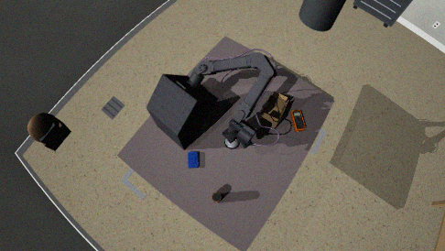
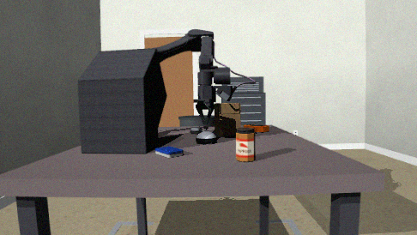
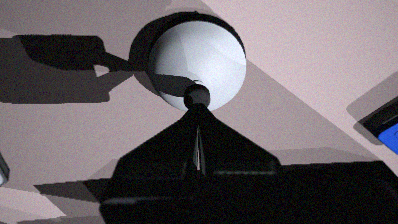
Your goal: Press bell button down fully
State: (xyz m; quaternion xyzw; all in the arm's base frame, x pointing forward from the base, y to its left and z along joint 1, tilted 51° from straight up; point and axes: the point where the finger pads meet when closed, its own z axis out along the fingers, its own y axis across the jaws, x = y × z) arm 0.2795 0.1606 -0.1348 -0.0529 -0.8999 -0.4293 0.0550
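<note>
My gripper is now 30 mm above the dark button. Also, from my hand: brown cardboard box 70 mm ahead, 290 mm to the left, 20 mm below; bell 40 mm below; blue block 90 mm behind, 220 mm to the right, 70 mm below.
</note>
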